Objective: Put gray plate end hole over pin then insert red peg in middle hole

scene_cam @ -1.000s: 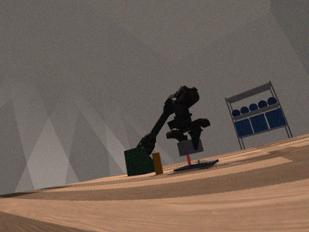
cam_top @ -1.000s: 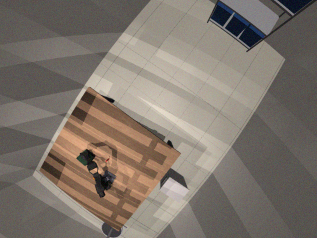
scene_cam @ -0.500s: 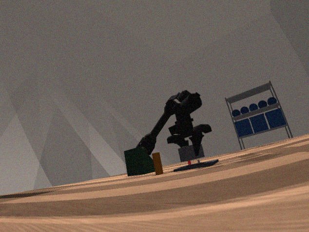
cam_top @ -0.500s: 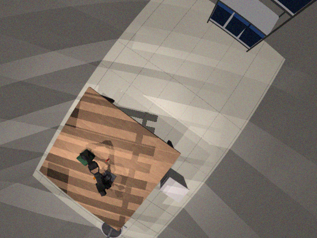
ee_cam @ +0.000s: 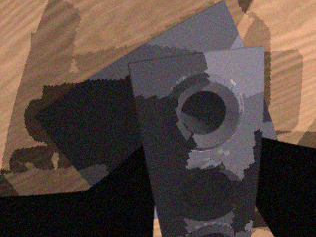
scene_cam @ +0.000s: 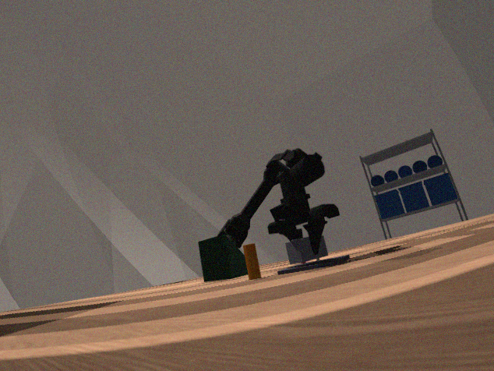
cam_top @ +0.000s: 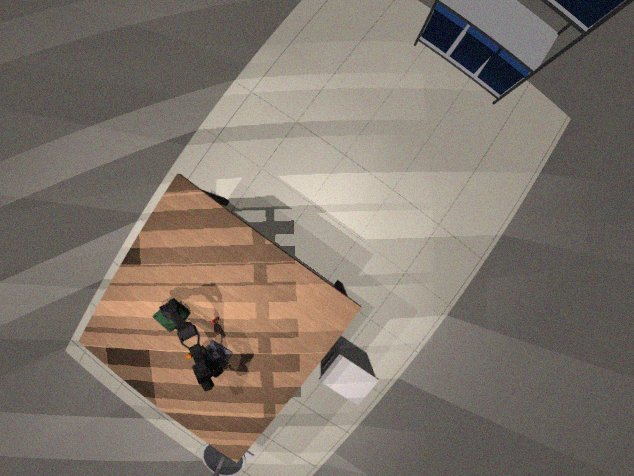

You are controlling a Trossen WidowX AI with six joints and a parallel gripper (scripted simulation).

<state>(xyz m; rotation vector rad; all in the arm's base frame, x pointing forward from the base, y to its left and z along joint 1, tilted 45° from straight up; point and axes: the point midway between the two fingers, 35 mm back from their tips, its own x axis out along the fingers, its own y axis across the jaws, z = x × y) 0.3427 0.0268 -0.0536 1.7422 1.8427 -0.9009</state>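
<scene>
The dark base lies 10 mm ahead of my gripper tip, 20 mm to the left of it and 20 mm below it. The rest, counted from my gripper tip: gray plate (30 mm above); red peg (140 mm behind, 170 mm to the left, 10 mm above); orange block (100 mm behind, 90 mm to the right, 10 mm above).
</scene>
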